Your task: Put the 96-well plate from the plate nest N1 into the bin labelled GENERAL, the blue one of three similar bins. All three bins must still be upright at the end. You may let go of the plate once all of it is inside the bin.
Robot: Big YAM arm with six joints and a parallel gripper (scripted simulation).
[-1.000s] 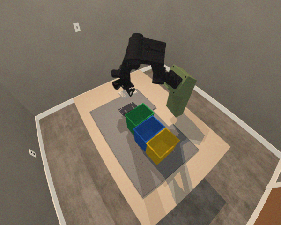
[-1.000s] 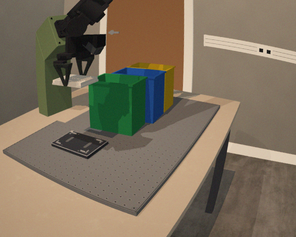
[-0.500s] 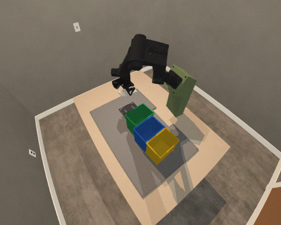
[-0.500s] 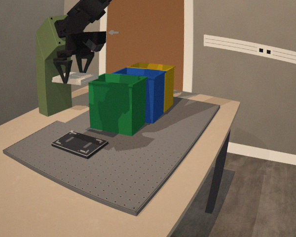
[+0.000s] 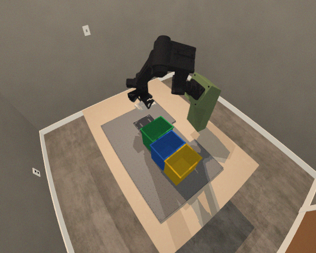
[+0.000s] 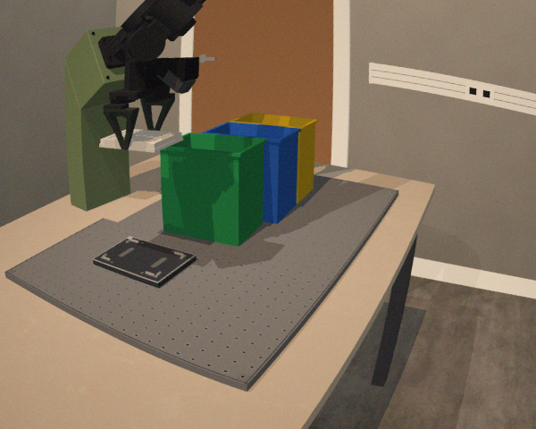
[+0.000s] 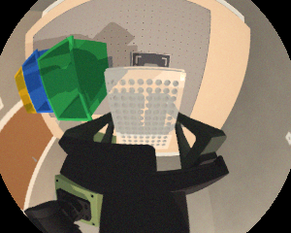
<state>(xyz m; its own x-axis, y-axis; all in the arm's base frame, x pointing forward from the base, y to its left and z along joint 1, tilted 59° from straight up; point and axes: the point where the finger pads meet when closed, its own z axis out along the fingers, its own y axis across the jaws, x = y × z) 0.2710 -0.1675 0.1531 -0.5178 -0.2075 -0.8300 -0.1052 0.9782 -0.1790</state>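
Now: the blue bin 320 mm to the left of my hand and 140 mm below it. Round my hand: black plate nest (20 mm to the right, 220 mm below); then white 96-well plate (right at my hand); then green bin (190 mm to the left, 140 mm below).
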